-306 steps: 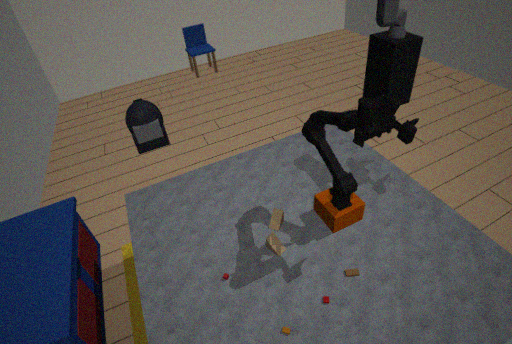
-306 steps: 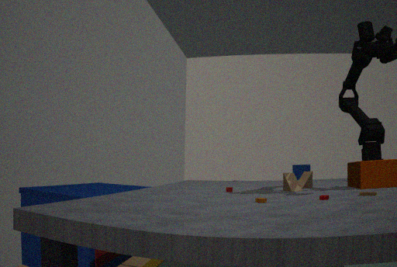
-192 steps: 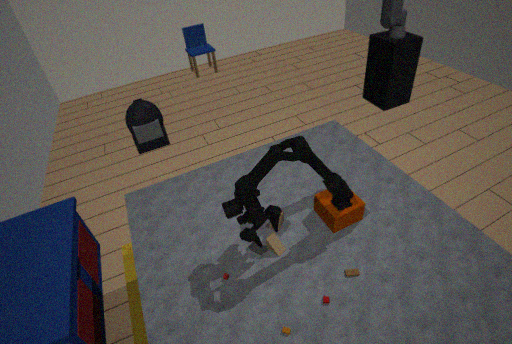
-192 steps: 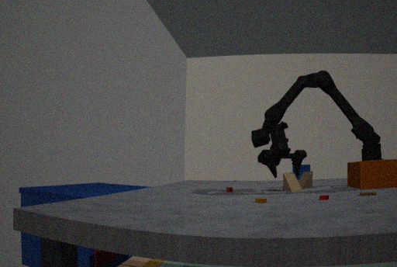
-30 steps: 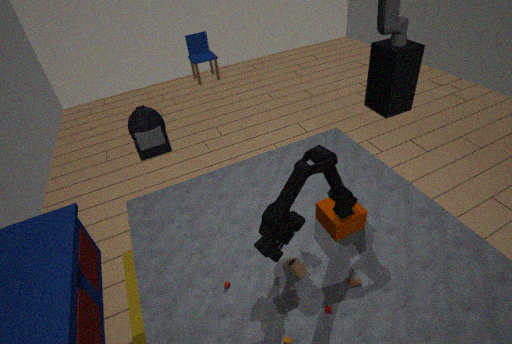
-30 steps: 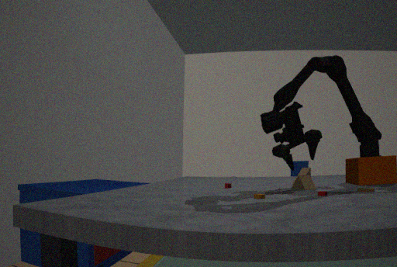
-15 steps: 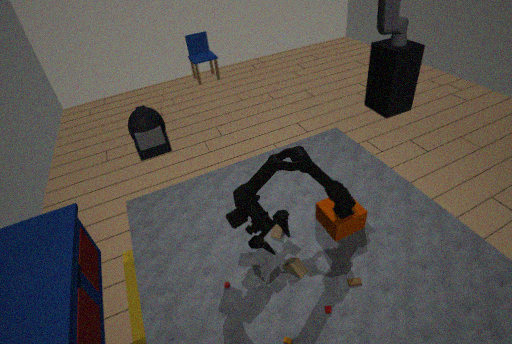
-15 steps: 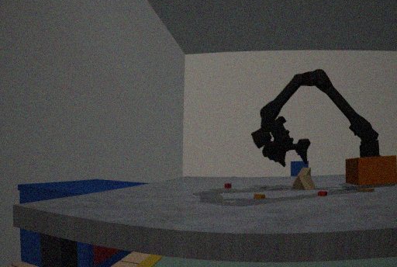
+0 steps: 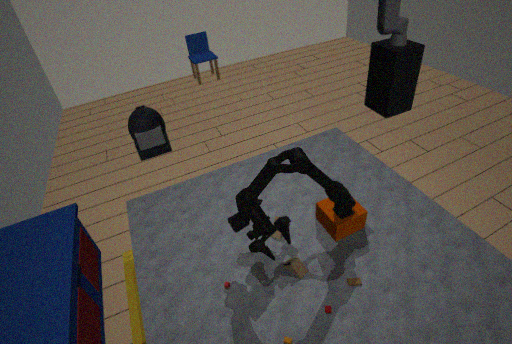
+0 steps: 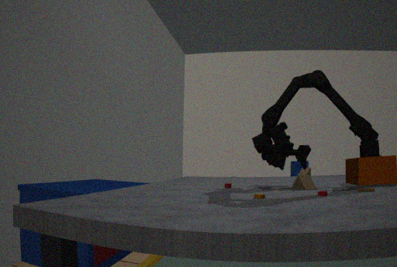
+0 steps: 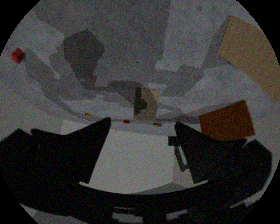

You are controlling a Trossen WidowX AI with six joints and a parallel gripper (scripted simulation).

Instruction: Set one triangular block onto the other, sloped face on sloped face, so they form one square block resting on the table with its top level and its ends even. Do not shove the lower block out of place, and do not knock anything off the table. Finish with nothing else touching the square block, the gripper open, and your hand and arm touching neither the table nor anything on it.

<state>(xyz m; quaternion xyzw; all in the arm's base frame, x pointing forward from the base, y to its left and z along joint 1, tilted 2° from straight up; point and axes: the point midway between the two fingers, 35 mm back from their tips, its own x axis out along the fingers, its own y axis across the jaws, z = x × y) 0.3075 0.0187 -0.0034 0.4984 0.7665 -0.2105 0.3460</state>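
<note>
Right now my gripper tip is 3 cm past the tan triangular block, 5 cm to the right of it and 4 cm above it. From my gripper tip the other things lie so: yellow piece: 12 cm ahead, 27 cm to the left, 6 cm below.
</note>
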